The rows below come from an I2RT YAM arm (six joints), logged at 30 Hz.
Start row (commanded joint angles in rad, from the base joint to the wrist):
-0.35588, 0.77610, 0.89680, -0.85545, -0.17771, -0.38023
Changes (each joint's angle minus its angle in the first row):
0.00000, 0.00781, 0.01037, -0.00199, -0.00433, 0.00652
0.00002, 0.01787, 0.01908, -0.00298, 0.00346, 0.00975
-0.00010, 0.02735, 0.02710, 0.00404, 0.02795, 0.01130
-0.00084, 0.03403, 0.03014, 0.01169, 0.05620, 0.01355
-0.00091, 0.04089, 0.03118, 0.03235, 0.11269, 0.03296
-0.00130, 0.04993, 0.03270, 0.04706, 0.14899, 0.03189
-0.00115, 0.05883, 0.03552, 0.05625, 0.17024, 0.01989
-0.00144, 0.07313, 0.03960, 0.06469, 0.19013, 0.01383
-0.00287, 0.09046, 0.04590, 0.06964, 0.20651, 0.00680
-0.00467, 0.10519, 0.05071, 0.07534, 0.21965, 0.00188
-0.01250, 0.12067, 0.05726, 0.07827, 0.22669, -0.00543
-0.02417, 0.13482, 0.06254, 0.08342, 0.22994, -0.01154
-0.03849, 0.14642, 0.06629, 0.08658, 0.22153, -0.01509
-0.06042, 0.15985, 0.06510, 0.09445, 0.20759, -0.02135
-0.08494, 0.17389, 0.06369, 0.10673, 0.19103, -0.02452
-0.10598, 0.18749, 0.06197, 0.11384, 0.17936, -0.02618
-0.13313, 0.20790, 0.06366, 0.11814, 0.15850, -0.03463
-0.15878, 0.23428, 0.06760, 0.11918, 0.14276, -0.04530
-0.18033, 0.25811, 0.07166, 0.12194, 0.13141, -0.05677
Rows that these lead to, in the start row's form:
-0.35588, 0.78391, 0.90717, -0.85744, -0.18204, -0.37371
-0.35586, 0.79397, 0.91588, -0.85843, -0.17425, -0.37048
-0.35598, 0.80345, 0.92390, -0.85141, -0.14976, -0.36893
-0.35672, 0.81013, 0.92694, -0.84376, -0.12151, -0.36668
-0.35679, 0.81699, 0.92798, -0.82310, -0.06502, -0.34727
-0.35718, 0.82603, 0.92950, -0.80839, -0.02872, -0.34834
-0.35703, 0.83493, 0.93232, -0.79920, -0.00747, -0.36034
-0.35732, 0.84923, 0.93640, -0.79076, 0.01242, -0.36640
-0.35875, 0.86656, 0.94270, -0.78581, 0.02880, -0.37343
-0.36055, 0.88129, 0.94751, -0.78011, 0.04194, -0.37835
-0.36838, 0.89677, 0.95406, -0.77718, 0.04898, -0.38566
-0.38005, 0.91092, 0.95934, -0.77203, 0.05223, -0.39177
-0.39437, 0.92252, 0.96309, -0.76887, 0.04382, -0.39532
-0.41630, 0.93595, 0.96190, -0.76100, 0.02988, -0.40158
-0.44082, 0.94999, 0.96049, -0.74872, 0.01332, -0.40475
-0.46186, 0.96359, 0.95877, -0.74161, 0.00165, -0.40641
-0.48901, 0.98400, 0.96046, -0.73731, -0.01921, -0.41486
-0.51466, 1.01038, 0.96440, -0.73627, -0.03495, -0.42553
-0.53621, 1.03421, 0.96846, -0.73351, -0.04630, -0.43700

